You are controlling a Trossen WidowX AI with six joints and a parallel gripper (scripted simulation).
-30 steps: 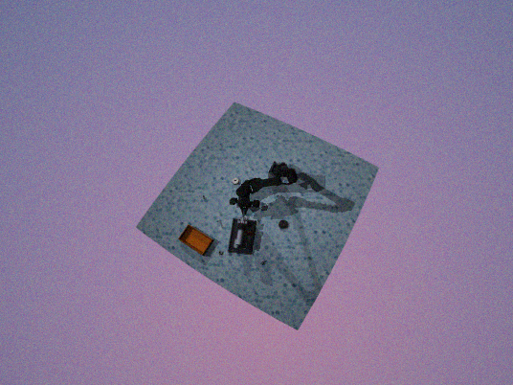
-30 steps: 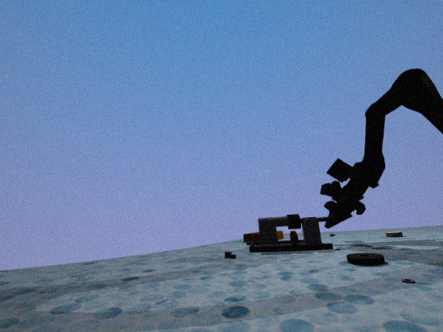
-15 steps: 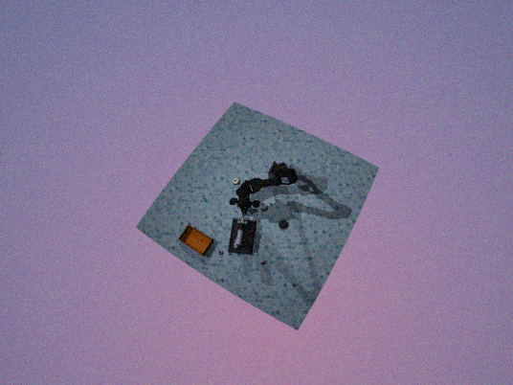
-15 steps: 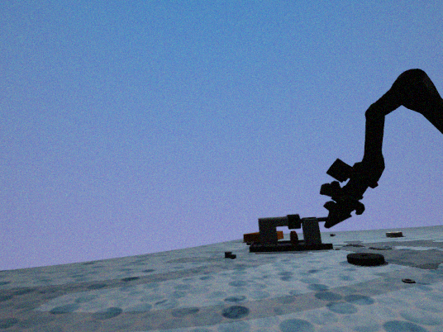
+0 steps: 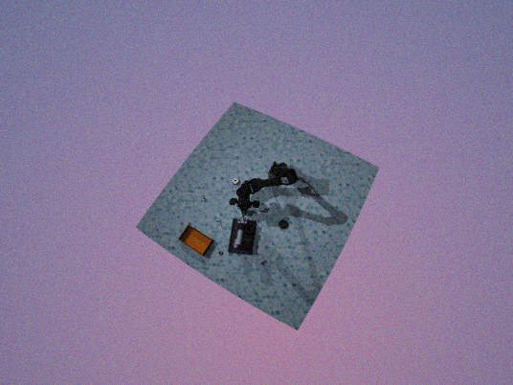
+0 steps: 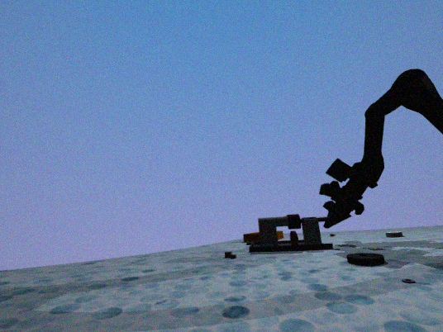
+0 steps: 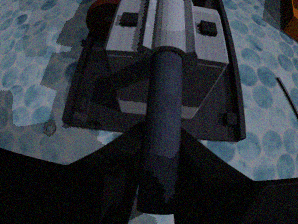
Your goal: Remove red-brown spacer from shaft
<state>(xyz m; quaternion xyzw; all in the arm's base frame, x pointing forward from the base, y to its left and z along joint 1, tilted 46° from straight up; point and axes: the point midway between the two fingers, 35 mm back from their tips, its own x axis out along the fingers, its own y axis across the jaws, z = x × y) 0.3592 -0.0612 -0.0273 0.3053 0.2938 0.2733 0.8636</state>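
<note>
My gripper tip is 4 cm short of the dark shaft, 1 cm to the right of it and 3 cm below it. Also, from my gripper tip: thin dark rod 10 cm ahead, 14 cm to the right, 5 cm below; then dark disc 6 cm behind, 25 cm to the left, 5 cm below; then orange tray 28 cm ahead, 22 cm to the right, 4 cm below.
</note>
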